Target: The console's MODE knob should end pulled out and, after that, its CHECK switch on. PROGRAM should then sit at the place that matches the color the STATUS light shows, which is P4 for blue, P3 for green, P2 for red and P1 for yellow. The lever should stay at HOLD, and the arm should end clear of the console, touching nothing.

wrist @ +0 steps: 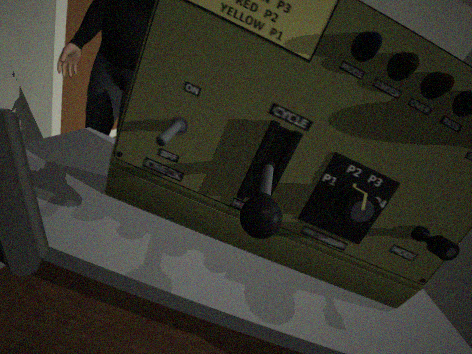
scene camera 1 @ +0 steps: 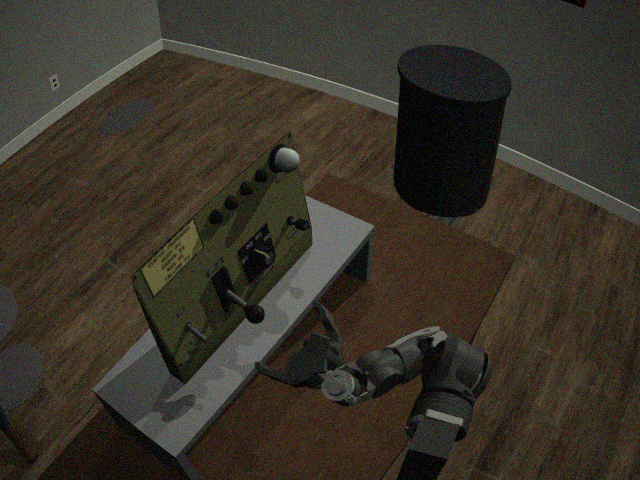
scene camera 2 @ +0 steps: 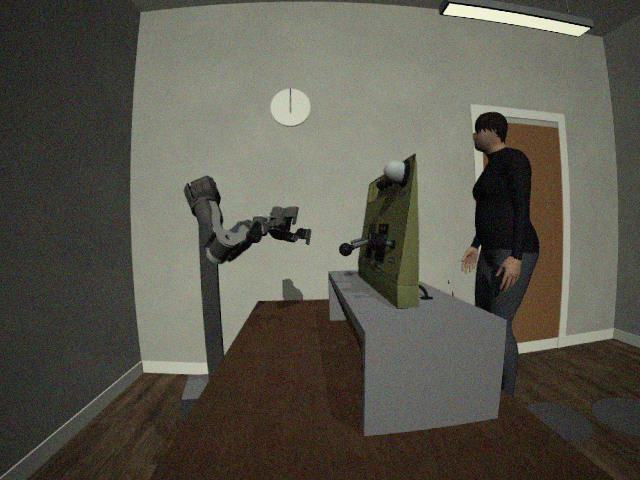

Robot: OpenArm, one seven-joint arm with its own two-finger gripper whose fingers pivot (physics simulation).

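The olive console [scene camera 1: 160, 305] [scene camera 2: 408, 258] [wrist: 210, 55] stands on a grey bench. My gripper [scene camera 1: 286, 334] [scene camera 2: 305, 236] is open and empty, in front of the console, apart from it; one finger shows at the left of the wrist view. The CHECK switch [scene camera 1: 196, 331] [wrist: 172, 131] tilts down toward OFF. The lever's black ball [scene camera 1: 254, 314] [scene camera 2: 345, 249] [wrist: 261, 216] is low by the slot's lower end. The PROGRAM knob [wrist: 362, 210] has its yellow pointer near P2, seen at a slant. The MODE knob [scene camera 1: 301, 224] [wrist: 442, 247] stands off the panel; its in/out state is unclear. The domed light [scene camera 1: 286, 159] [scene camera 2: 394, 171] looks white, uncoloured.
The grey bench [scene camera 1: 341, 219] [scene camera 2: 429, 372] reaches in front of the console, its front edge near my fingers. The lever juts out toward the arm. Small dark lamps [wrist: 366, 46] line the panel's top. A person [scene camera 2: 498, 206] stands behind the console. A black drum [scene camera 1: 447, 149] stands beyond the bench.
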